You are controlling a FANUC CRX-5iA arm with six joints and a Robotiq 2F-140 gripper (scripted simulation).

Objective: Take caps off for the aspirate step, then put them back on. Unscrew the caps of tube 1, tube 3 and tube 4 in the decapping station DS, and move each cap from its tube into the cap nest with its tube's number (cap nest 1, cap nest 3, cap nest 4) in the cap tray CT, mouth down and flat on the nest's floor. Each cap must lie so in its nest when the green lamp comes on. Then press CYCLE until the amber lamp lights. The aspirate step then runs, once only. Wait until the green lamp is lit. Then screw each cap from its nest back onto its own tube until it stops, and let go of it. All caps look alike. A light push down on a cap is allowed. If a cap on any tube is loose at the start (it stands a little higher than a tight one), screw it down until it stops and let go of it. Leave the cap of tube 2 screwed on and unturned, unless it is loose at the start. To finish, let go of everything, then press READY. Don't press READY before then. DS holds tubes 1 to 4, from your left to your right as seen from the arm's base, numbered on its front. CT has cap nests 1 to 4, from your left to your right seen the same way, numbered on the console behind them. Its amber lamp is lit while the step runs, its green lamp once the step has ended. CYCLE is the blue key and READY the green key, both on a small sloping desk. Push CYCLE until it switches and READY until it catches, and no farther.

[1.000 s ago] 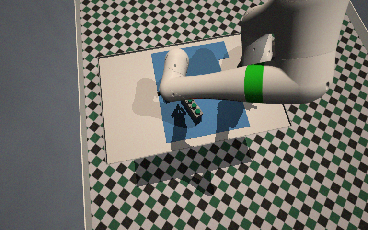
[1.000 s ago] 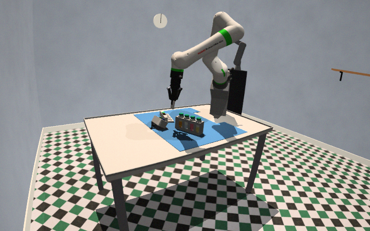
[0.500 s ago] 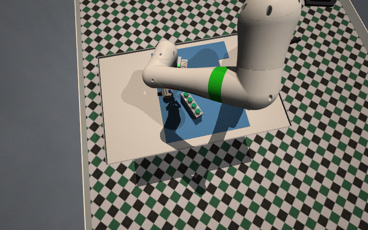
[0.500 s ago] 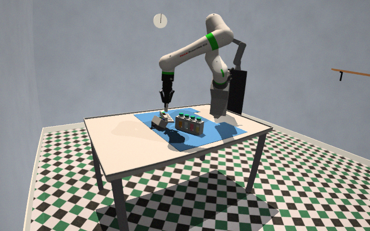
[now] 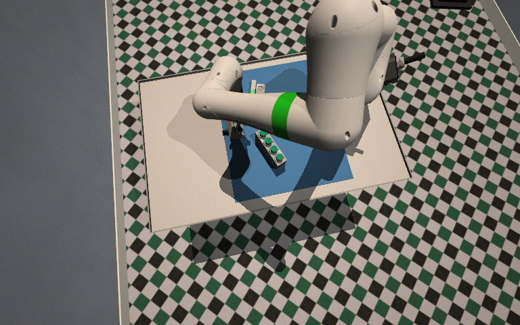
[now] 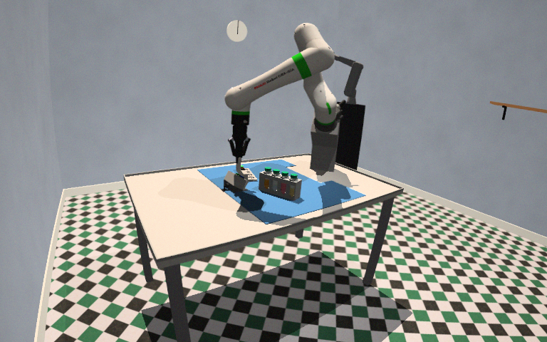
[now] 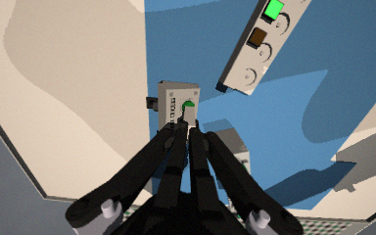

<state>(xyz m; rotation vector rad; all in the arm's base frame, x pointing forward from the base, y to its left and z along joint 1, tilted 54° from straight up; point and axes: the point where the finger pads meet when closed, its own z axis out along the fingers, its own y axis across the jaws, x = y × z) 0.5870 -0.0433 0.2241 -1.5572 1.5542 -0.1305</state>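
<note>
My gripper is now 60 mm above the green ready key. Round my hand: table edge 440 mm to the right, 130 mm below, 60 mm behind; sloping key desk 80 mm below, 30 mm to the left, 10 mm ahead; blue cycle key 60 mm below, 40 mm to the left, 10 mm behind.
</note>
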